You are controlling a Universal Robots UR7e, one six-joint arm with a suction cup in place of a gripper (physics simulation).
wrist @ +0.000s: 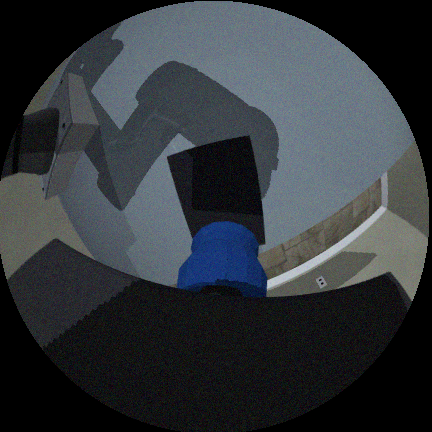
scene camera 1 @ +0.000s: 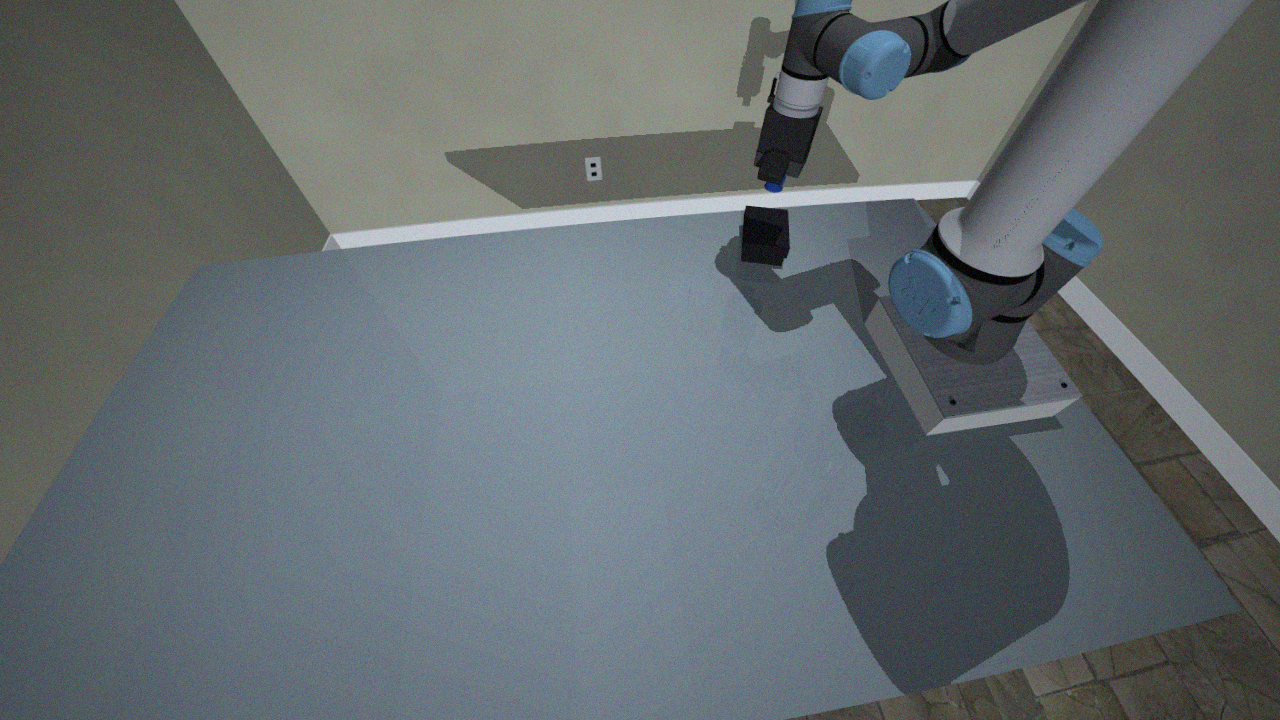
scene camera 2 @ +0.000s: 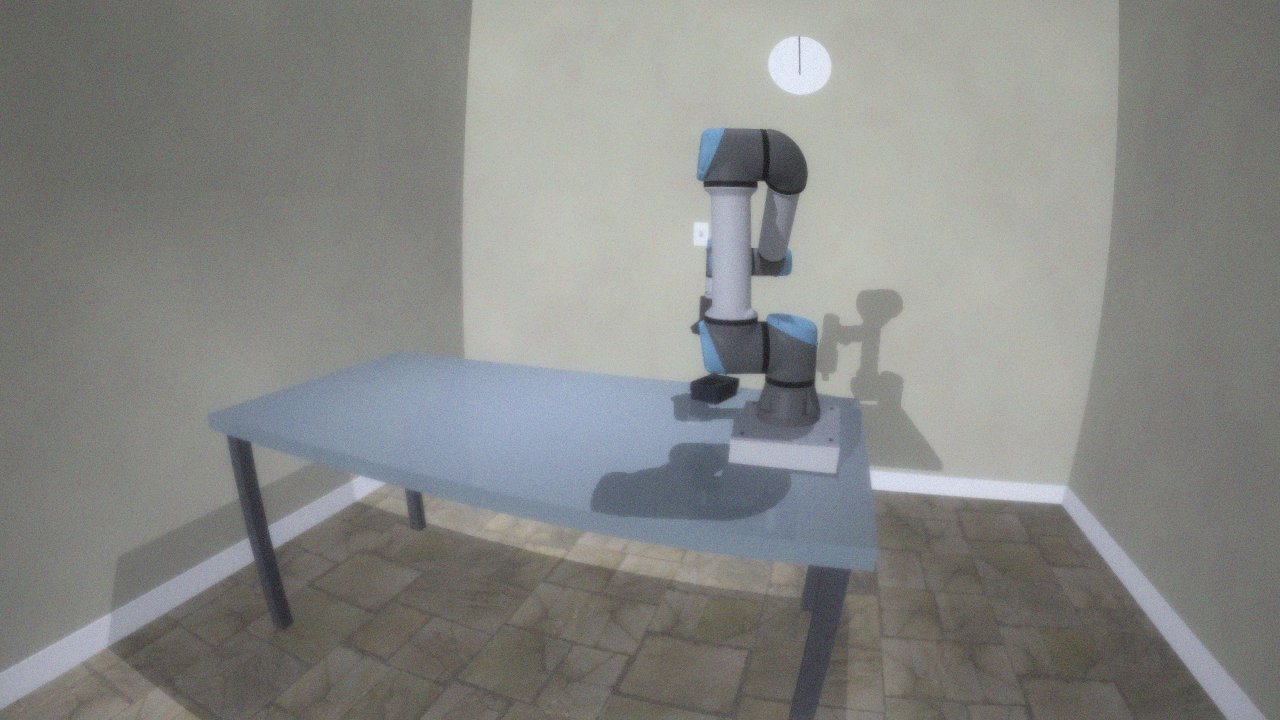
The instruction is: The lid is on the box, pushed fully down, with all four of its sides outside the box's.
Labels:
A black lid shows in the wrist view (217, 181), in scene camera 1 and in scene camera 2. One and the same spot on the black lid: (scene camera 1: 765, 230) is (scene camera 2: 712, 381).

